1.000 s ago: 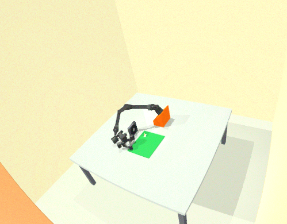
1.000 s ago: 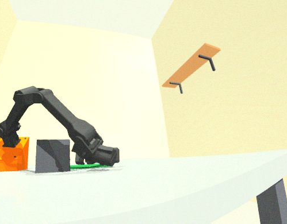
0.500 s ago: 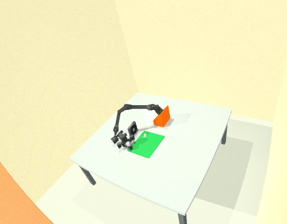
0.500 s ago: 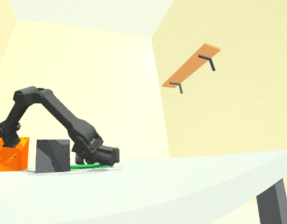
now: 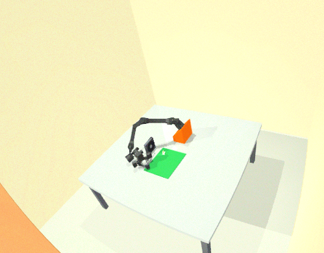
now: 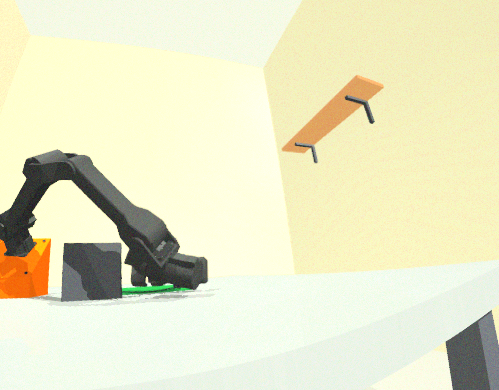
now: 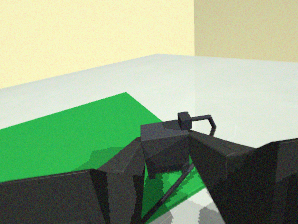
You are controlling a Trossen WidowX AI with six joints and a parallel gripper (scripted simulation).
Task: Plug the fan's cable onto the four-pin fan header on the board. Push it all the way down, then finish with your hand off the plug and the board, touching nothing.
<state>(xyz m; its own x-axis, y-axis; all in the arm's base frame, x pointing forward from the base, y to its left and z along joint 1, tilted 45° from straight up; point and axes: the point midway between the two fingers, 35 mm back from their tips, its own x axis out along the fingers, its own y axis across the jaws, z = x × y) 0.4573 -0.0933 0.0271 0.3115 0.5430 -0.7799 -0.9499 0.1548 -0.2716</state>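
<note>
The dark fan plug is 1 cm below my gripper tip. Round my gripper tip: green board (13 cm behind, 8 cm to the left, 5 cm below); white four-pin header (21 cm behind, 3 cm below); dark square fan (19 cm behind, 12 cm to the right, 3 cm above).
</note>
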